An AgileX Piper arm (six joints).
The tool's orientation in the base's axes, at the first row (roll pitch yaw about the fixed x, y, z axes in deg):
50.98 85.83 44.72
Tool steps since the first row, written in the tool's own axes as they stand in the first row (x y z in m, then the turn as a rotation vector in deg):
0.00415 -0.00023 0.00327 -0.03 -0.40 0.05
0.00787 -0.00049 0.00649 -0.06 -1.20 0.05
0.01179 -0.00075 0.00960 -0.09 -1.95 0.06
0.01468 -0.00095 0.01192 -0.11 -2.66 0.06
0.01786 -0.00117 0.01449 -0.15 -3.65 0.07
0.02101 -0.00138 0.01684 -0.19 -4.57 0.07
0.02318 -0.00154 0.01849 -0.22 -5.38 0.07
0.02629 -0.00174 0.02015 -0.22 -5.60 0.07
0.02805 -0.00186 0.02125 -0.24 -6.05 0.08
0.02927 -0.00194 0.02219 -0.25 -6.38 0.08
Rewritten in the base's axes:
0.00344 -0.00038 -0.00400 0.01 -0.40 0.01
0.00680 -0.00080 -0.00758 -0.08 -1.20 -0.01
0.01006 -0.00120 -0.01136 -0.15 -1.95 -0.02
0.01249 -0.00151 -0.01415 -0.23 -2.65 -0.04
0.01518 -0.00184 -0.01722 -0.33 -3.64 -0.05
0.01766 -0.00215 -0.02026 -0.43 -4.55 -0.07
0.01939 -0.00238 -0.02236 -0.52 -5.36 -0.08
0.02118 -0.00260 -0.02540 -0.54 -5.58 -0.09
0.02235 -0.00275 -0.02711 -0.58 -6.03 -0.10
0.02334 -0.00287 -0.02829 -0.62 -6.35 -0.11

